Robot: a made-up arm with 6 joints.
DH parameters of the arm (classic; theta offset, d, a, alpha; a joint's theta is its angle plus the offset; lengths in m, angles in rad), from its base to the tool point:
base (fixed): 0.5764 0 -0.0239 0
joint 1: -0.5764 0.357 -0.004 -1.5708
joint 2: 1.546 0 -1.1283 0
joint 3: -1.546 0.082 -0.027 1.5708
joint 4: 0 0.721 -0.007 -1.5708
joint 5: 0 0.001 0.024 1.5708
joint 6: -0.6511 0 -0.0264 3.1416
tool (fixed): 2.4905 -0.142 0 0
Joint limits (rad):
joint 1: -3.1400..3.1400
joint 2: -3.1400..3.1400
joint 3: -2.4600..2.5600
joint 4: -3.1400..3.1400
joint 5: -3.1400..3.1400
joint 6: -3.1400..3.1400
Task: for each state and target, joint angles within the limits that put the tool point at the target. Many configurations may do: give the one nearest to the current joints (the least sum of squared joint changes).
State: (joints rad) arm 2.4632 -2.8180 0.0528 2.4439 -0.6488 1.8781
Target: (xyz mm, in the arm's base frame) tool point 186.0 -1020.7 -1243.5
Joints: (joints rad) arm 1.8168 -2.7692 0.4220 2.5099 -0.7588 1.8626
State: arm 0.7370 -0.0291 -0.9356 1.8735 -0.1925 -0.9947
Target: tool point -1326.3 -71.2 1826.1
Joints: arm 0.1006 -0.5417 -0.3291 1.8598 -0.1448 -1.0276
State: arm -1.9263 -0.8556 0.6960 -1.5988 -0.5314 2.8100
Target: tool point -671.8 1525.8 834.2
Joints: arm -1.0960 -1.7157 1.0799 -1.6093 -0.5002 2.8134
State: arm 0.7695 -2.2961 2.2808 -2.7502 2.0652 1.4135
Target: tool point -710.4 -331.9 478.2
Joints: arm 0.4185 -2.0250 2.5600 -2.2211 1.8695 1.2923
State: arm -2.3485 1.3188 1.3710 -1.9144 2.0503 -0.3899
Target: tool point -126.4 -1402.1 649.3
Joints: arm -1.6276 0.9416 1.3606 -1.9214 2.1300 -0.4000
